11 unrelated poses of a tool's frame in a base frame.
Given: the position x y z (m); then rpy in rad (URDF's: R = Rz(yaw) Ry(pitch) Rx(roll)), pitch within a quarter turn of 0, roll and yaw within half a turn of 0.
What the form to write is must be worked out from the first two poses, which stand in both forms.
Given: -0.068, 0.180, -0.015, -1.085, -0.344, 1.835
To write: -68, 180, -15, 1.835, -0.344, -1.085
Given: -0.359, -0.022, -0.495, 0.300, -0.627, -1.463
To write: -359, -22, -495, -1.463, -0.627, 0.300
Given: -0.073, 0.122, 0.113, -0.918, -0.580, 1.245
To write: -73, 122, 113, 1.245, -0.580, -0.918
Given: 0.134, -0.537, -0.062, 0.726, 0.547, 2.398
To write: 134, -537, -62, 2.398, 0.547, 0.726
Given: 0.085, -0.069, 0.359, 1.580, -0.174, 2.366
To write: 85, -69, 359, 2.366, -0.174, 1.580
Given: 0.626, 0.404, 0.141, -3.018, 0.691, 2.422
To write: 626, 404, 141, 2.422, 0.691, -3.018
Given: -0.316, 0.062, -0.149, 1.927, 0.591, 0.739
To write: -316, 62, -149, 0.739, 0.591, 1.927
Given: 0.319, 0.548, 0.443, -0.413, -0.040, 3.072
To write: 319, 548, 443, 3.072, -0.040, -0.413
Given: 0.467, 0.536, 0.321, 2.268, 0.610, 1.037
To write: 467, 536, 321, 1.037, 0.610, 2.268
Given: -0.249, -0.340, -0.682, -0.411, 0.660, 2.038
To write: -249, -340, -682, 2.038, 0.660, -0.411
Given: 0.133, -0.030, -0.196, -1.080, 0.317, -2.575
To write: 133, -30, -196, -2.575, 0.317, -1.080
